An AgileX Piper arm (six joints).
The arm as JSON. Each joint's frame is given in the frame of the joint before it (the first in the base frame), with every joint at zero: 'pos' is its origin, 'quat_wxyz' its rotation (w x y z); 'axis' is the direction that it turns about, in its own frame. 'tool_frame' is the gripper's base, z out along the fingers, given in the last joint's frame.
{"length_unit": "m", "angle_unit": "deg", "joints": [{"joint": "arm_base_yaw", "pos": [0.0, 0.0, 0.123], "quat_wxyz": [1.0, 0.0, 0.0, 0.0], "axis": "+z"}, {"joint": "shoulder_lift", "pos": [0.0, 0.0, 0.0], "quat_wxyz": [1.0, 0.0, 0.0, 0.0], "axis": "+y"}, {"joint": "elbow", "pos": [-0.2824, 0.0, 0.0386], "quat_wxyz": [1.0, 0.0, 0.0, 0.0], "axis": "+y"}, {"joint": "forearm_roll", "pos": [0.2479, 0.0, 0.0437], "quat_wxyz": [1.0, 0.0, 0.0, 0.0], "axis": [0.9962, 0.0, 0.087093]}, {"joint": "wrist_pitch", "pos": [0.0, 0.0, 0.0], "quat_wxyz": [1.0, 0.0, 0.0, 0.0], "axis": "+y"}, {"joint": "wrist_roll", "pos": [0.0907, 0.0, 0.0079], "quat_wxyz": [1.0, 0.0, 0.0, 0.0], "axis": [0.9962, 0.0, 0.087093]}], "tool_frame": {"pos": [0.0, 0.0, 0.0], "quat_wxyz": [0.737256, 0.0, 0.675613, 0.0]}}
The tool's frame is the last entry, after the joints.
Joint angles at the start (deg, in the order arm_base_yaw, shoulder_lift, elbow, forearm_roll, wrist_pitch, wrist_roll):
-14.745, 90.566, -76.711, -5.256, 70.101, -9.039
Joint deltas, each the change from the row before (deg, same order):
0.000, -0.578, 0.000, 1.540, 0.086, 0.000
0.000, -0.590, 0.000, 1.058, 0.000, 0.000
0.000, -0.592, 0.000, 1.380, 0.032, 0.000
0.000, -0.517, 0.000, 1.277, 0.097, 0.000
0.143, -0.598, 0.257, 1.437, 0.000, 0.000
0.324, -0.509, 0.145, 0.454, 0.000, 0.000
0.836, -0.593, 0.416, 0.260, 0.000, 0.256
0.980, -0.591, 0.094, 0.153, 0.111, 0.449
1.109, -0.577, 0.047, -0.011, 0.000, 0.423
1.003, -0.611, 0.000, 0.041, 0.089, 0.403
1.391, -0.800, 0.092, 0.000, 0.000, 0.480
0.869, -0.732, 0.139, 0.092, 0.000, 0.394
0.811, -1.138, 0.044, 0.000, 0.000, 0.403
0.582, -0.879, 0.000, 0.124, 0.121, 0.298
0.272, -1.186, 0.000, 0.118, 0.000, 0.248
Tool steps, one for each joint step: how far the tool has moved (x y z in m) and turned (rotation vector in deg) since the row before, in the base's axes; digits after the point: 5 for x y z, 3 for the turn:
-0.00130, 0.00271, 0.00291, 1.346, -0.863, -0.236
-0.00141, 0.00200, 0.00308, 0.863, -0.837, -0.147
-0.00137, 0.00249, 0.00307, 1.181, -0.890, -0.179
-0.00129, 0.00231, 0.00268, 1.119, -0.729, -0.153
-0.00158, 0.00341, 0.00195, 1.295, -0.692, -0.017
-0.00129, 0.00278, 0.00198, 0.346, -0.465, 0.276
-0.00149, 0.00523, 0.00110, 0.270, -0.240, 0.561
-0.00114, 0.00566, 0.00255, 0.173, -0.419, 0.535
-0.00091, 0.00595, 0.00272, -0.012, -0.523, 0.701
-0.00132, 0.00548, 0.00306, 0.049, -0.525, 0.615
-0.00184, 0.00739, 0.00357, 0.013, -0.702, 0.929
-0.00219, 0.00483, 0.00297, 0.115, -0.601, 0.486
-0.00372, 0.00451, 0.00536, -0.026, -1.084, 0.426
-0.00313, 0.00341, 0.00420, 0.125, -0.767, 0.302
-0.00438, 0.00199, 0.00566, 0.064, -1.190, 0.038

